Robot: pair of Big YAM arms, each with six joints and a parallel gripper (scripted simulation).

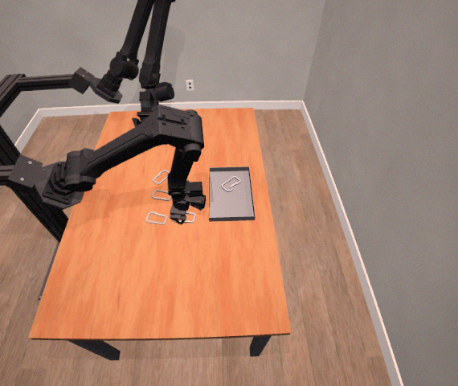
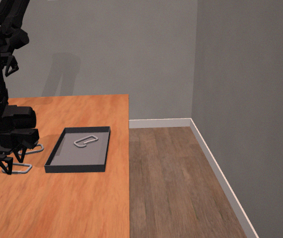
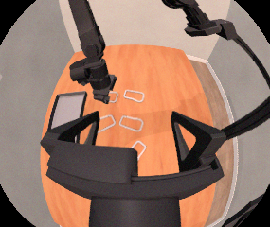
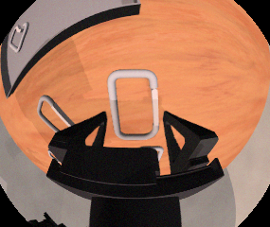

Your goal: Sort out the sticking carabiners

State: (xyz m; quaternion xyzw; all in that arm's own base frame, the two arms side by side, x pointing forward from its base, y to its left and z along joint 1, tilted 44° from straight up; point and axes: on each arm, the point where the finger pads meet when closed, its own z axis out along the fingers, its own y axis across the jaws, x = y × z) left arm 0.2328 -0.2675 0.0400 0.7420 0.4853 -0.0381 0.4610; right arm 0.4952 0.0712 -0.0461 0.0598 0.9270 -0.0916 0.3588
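The grey tray is 21 cm ahead of my right hand and 13 cm to the left of it.
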